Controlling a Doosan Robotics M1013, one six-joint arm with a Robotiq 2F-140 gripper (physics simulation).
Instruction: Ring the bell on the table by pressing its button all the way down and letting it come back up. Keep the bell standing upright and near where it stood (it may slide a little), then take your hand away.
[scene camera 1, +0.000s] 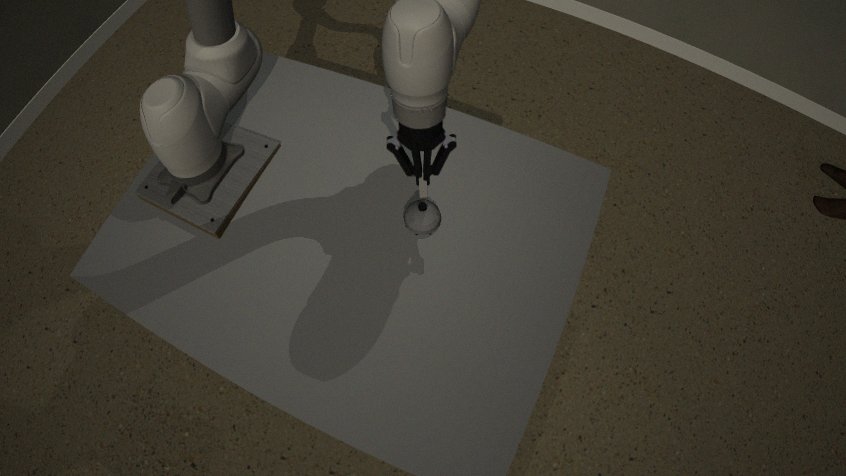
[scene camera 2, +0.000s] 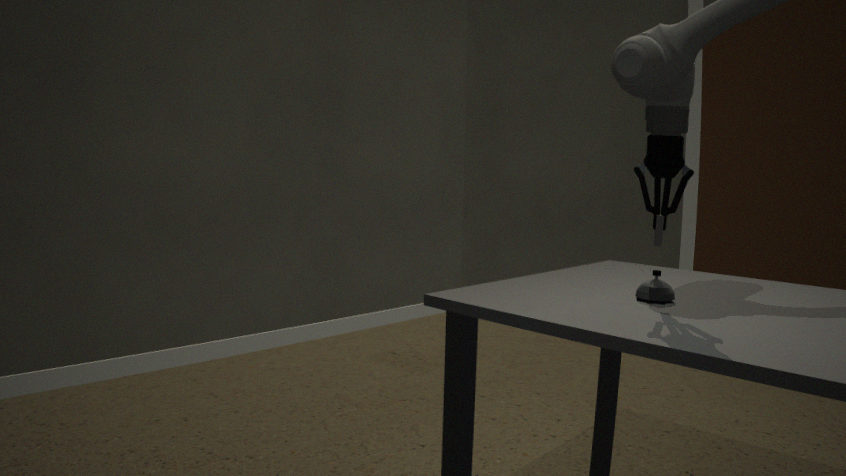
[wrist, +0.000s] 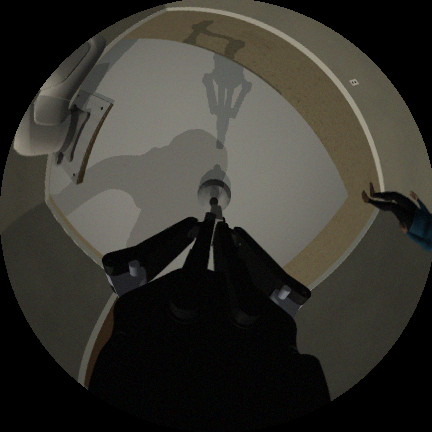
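I can see my gripper (scene camera 2: 657, 245), and the same gripper (scene camera 1: 423, 192) and (wrist: 214, 212) from elsewhere. There is also a dome bell (scene camera 1: 421, 223), which I find again in other views: the bell (scene camera 2: 655, 291) and (wrist: 210, 188).
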